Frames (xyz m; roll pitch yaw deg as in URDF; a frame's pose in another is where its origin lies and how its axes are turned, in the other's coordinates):
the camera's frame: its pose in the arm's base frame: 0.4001 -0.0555 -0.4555 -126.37 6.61 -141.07
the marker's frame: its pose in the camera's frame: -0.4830 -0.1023 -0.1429 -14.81 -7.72 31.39
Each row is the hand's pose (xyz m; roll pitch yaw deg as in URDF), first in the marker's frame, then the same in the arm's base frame.
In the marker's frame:
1: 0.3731 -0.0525 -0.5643 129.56 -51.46 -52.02
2: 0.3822 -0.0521 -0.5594 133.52 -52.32 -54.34
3: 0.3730 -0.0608 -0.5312 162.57 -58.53 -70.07
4: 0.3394 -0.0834 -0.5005 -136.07 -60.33 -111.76
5: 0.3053 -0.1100 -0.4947 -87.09 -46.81 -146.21
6: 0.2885 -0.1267 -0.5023 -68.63 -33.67 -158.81
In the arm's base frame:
1: 0.0688 0.2891 -0.0585 10.70 30.56 -72.17
2: 0.0655 0.2847 -0.0673 13.68 29.74 -70.49
3: 0.0916 0.2709 -0.0763 35.04 25.72 -59.11
4: 0.1378 0.2523 -0.0660 66.56 14.24 -40.44
5: 0.1675 0.2384 -0.0372 89.28 -2.04 -22.52
6: 0.1751 0.2319 -0.0145 97.94 -13.58 -10.97

